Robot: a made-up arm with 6 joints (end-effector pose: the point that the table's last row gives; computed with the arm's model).
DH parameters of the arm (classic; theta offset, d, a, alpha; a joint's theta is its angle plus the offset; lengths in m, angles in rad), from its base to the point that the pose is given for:
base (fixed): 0 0.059 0 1.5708
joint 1: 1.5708 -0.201 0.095 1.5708
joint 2: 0 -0.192 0.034 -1.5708
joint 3: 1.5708 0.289 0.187 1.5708
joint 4: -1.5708 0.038 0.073 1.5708
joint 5: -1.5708 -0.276 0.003 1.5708
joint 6: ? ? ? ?
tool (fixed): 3.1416 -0.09 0 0
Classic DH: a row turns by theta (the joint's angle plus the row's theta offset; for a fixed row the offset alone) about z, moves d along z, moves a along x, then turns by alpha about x.
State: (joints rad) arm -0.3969 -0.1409 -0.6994 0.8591 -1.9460 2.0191
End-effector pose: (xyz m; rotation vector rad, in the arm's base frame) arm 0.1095 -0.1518 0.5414 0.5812 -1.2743 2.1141
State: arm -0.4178 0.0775 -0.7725 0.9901 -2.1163 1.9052
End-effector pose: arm 0.1320 -0.2349 0.4838 0.5835 -1.5387 2.0229
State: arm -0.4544 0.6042 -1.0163 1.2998 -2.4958 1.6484
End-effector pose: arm 0.1360 -0.4184 0.2302 0.4137 -2.1700 1.4708
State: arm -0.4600 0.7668 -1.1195 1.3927 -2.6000 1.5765
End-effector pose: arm 0.1226 -0.4462 0.1077 0.3547 -2.3080 1.2037
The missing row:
joint 6: -1.5708 0.171 0.357 1.5708
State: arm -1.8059 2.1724 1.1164 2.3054 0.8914 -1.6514
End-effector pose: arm -0.3115 0.1095 0.3294 0.8579 1.3987 1.1042
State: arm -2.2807 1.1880 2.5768 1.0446 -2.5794 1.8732
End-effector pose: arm -0.1771 0.4896 0.4428 1.3740 -0.2789 -2.4837
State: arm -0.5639 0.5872 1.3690 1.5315 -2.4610 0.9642
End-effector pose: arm -0.7244 -0.3392 0.1062 2.3497 1.5725 -0.5229
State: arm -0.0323 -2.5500 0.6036 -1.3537 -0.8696 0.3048
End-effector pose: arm -0.6202 -0.1224 0.2136 2.4806 1.9010 0.2992
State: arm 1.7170 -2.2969 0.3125 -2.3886 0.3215 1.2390
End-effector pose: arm -0.3592 0.0440 -0.0200 0.3640 0.8433 0.4814
